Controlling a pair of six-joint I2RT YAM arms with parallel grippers.
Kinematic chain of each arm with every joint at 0, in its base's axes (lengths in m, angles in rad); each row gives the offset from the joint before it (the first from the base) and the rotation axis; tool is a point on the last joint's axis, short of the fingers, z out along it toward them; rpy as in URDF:
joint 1: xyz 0 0 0.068 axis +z
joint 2: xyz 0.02 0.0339 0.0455 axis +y
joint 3: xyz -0.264 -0.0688 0 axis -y
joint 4: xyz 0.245 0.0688 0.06 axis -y
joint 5: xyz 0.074 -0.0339 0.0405 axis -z
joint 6: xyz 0.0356 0 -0.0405 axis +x
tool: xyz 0 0 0 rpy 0 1.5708 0
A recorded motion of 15 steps. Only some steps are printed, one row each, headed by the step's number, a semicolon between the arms.
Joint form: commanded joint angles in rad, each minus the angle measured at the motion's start. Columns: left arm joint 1, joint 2, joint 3, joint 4, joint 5, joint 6; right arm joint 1, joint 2, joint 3, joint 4, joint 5, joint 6.
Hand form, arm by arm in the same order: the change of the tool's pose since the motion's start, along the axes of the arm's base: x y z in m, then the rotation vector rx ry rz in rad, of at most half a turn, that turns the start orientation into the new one. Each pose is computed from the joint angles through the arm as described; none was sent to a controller.
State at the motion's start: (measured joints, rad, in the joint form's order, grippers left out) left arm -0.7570 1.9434 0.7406 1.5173 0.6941 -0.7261; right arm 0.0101 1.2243 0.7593 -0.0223 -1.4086 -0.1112
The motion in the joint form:
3: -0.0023 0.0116 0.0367 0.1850 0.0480 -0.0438; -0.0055 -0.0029 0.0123 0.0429 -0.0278 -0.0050
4: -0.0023 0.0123 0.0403 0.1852 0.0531 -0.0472; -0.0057 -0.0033 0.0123 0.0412 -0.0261 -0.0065
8: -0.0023 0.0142 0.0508 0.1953 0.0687 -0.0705; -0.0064 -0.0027 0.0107 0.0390 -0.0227 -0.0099
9: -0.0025 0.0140 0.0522 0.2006 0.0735 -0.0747; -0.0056 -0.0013 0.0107 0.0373 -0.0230 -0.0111
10: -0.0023 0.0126 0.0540 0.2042 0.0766 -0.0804; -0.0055 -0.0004 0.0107 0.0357 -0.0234 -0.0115
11: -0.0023 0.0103 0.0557 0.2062 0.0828 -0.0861; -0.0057 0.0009 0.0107 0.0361 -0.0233 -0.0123
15: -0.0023 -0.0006 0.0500 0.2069 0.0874 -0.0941; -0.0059 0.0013 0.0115 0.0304 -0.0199 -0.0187
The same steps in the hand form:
3: -0.0027 -0.0004 0.0214 -0.1323 -0.1243 -0.0596; 0.0015 -0.0012 0.0080 0.0121 -0.0630 0.0198
4: -0.0024 -0.0008 0.0220 -0.1329 -0.1248 -0.0653; 0.0014 -0.0013 0.0080 0.0112 -0.0631 0.0181
8: -0.0020 -0.0017 0.0245 -0.1410 -0.1210 -0.0868; 0.0014 -0.0015 0.0071 0.0092 -0.0621 0.0146
9: -0.0023 -0.0017 0.0253 -0.1440 -0.1236 -0.0927; 0.0016 -0.0013 0.0067 0.0092 -0.0602 0.0157
10: -0.0024 -0.0017 0.0264 -0.1476 -0.1242 -0.0971; 0.0016 -0.0012 0.0064 0.0094 -0.0581 0.0162
11: -0.0026 -0.0016 0.0277 -0.1495 -0.1251 -0.1045; 0.0019 -0.0013 0.0061 0.0092 -0.0580 0.0160
15: -0.0042 -0.0003 0.0300 -0.1519 -0.1233 -0.1112; 0.0019 -0.0013 0.0058 0.0068 -0.0590 0.0131

